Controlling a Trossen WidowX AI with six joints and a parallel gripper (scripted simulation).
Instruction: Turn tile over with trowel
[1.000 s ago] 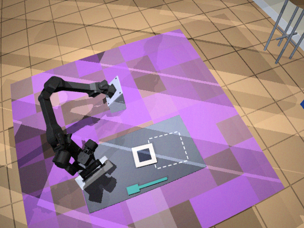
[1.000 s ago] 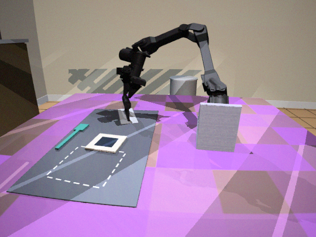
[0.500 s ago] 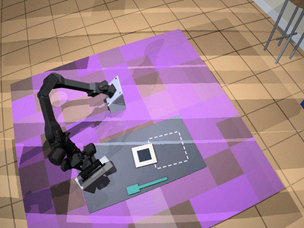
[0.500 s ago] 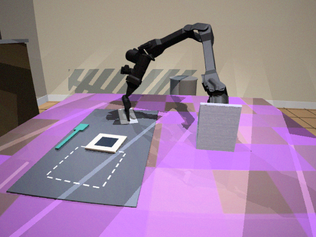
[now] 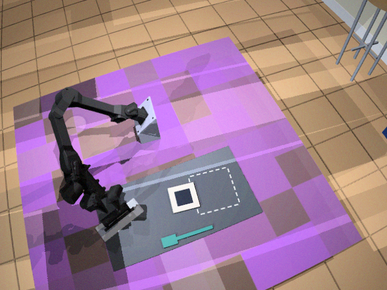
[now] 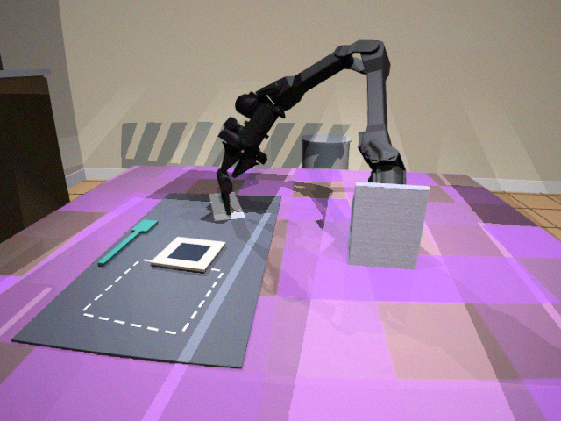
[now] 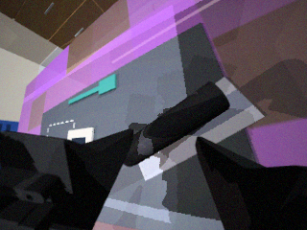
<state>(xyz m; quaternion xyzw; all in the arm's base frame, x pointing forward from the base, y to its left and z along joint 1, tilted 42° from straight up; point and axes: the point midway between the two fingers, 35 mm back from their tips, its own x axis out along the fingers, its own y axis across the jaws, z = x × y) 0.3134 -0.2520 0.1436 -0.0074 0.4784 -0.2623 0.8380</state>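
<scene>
Right now my gripper tip is 60 mm short of the grey mat, 230 mm to the right of it and 110 mm above it. From my gripper tip the other things lie so: teal trowel: 190 mm ahead, 200 mm to the left, 80 mm below; tile: 50 mm ahead, 280 mm to the left, 80 mm below.
</scene>
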